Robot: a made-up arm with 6 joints. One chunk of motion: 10 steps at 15 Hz.
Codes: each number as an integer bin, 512 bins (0 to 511) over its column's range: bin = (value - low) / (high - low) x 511, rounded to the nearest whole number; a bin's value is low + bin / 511 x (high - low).
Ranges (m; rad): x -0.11..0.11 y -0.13..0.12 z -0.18..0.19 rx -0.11..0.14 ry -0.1..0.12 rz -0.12..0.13
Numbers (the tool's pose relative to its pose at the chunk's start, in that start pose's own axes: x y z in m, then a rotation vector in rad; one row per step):
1: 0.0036 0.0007 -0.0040 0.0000 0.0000 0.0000
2: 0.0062 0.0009 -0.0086 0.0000 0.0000 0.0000
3: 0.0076 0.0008 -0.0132 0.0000 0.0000 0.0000
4: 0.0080 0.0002 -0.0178 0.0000 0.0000 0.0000
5: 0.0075 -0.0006 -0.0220 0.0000 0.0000 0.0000
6: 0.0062 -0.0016 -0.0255 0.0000 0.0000 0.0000
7: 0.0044 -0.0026 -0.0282 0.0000 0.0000 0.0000
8: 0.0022 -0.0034 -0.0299 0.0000 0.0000 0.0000
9: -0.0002 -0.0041 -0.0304 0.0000 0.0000 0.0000
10: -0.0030 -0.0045 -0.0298 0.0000 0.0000 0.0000
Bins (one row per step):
1: 264 267 243 225 232 245
2: 270 268 237 225 232 245
3: 273 267 230 225 232 245
4: 274 266 224 225 232 245
5: 273 264 218 225 232 245
6: 270 262 213 225 232 245
7: 266 260 210 225 232 245
8: 261 259 207 225 232 245
9: 255 257 207 225 232 245
10: 249 257 207 225 232 245

